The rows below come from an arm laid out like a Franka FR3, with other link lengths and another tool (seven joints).
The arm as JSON. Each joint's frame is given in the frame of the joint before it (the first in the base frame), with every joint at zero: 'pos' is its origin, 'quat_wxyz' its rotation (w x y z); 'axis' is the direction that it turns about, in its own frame. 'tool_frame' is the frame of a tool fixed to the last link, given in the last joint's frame.
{
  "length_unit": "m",
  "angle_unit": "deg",
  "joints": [
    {
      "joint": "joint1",
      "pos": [
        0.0,
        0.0,
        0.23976
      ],
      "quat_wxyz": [
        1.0,
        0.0,
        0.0,
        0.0
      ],
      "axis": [
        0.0,
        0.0,
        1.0
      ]
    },
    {
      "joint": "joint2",
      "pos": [
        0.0,
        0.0,
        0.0
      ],
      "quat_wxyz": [
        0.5,
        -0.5,
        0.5,
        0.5
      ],
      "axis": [
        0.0,
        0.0,
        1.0
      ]
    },
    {
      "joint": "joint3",
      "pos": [
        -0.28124,
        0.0,
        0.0
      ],
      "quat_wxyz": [
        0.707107,
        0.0,
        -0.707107,
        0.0
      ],
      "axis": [
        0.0,
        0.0,
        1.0
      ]
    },
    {
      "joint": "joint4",
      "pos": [
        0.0,
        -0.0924,
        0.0
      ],
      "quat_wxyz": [
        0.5,
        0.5,
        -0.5,
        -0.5
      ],
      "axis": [
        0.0,
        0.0,
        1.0
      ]
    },
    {
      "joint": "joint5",
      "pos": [
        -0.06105,
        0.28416,
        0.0
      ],
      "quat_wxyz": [
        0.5,
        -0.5,
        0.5,
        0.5
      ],
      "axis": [
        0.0,
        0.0,
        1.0
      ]
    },
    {
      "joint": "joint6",
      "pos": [
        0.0,
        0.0,
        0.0
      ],
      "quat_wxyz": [
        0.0,
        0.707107,
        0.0,
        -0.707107
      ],
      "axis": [
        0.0,
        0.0,
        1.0
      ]
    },
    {
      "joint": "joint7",
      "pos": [
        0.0,
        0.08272,
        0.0
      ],
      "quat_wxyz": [
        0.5,
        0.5,
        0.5,
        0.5
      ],
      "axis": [
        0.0,
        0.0,
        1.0
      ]
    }
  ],
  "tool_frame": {
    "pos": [
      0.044,
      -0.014,
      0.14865
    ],
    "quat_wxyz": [
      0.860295,
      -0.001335,
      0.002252,
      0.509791
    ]
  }
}
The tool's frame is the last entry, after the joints.
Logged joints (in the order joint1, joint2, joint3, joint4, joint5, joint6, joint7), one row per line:
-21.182, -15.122, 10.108, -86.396, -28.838, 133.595, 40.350
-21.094, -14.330, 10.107, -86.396, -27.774, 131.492, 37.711
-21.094, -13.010, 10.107, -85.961, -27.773, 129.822, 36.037
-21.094, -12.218, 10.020, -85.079, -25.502, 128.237, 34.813
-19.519, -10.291, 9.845, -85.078, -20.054, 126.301, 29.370
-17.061, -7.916, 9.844, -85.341, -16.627, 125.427, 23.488
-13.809, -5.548, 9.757, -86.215, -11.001, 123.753, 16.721
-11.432, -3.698, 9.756, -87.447, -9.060, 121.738, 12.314
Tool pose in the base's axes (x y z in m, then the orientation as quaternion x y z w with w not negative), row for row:
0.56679, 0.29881, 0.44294, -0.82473, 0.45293, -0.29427, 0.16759
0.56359, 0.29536, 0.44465, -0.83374, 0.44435, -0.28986, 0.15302
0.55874, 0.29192, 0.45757, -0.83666, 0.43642, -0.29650, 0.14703
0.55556, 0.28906, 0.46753, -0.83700, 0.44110, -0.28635, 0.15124
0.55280, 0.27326, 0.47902, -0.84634, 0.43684, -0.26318, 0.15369
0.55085, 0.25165, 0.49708, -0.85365, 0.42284, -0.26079, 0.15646
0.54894, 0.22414, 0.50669, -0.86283, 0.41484, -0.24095, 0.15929
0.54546, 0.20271, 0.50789, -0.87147, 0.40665, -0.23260, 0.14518
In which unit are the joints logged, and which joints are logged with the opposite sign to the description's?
The joints are logged in degrees. Opposite sign: joint1, joint2.
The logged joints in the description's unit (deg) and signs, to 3 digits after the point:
21.182, 15.122, 10.108, -86.396, -28.838, 133.595, 40.350
21.094, 14.330, 10.107, -86.396, -27.774, 131.492, 37.711
21.094, 13.010, 10.107, -85.961, -27.773, 129.822, 36.037
21.094, 12.218, 10.020, -85.079, -25.502, 128.237, 34.813
19.519, 10.291, 9.845, -85.078, -20.054, 126.301, 29.370
17.061, 7.916, 9.844, -85.341, -16.627, 125.427, 23.488
13.809, 5.548, 9.757, -86.215, -11.001, 123.753, 16.721
11.432, 3.698, 9.756, -87.447, -9.060, 121.738, 12.314

